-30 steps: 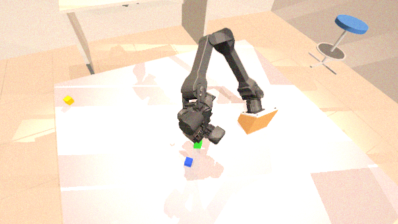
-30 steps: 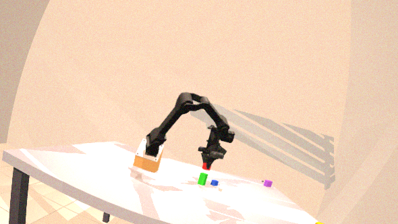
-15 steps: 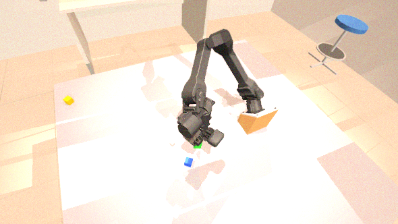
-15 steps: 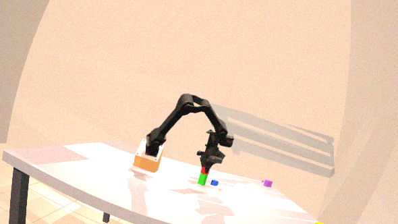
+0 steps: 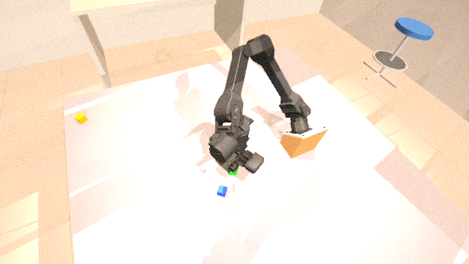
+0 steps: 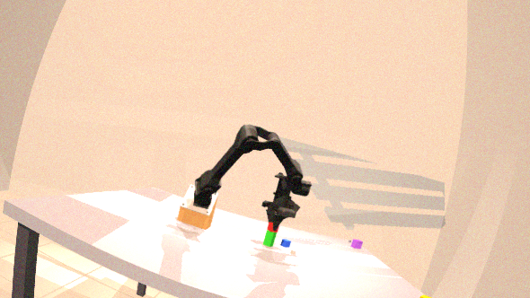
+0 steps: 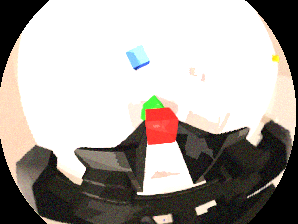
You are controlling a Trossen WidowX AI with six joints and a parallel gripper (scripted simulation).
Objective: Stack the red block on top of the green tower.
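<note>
The red block lies 1 cm above my gripper tip. Also, from my gripper tip: blue block (8 cm ahead, 6 cm to the left, 5 cm below); then yellow block (51 cm to the right, 46 cm ahead, 5 cm below); then purple block (51 cm ahead, 37 cm to the left, 5 cm below).
</note>
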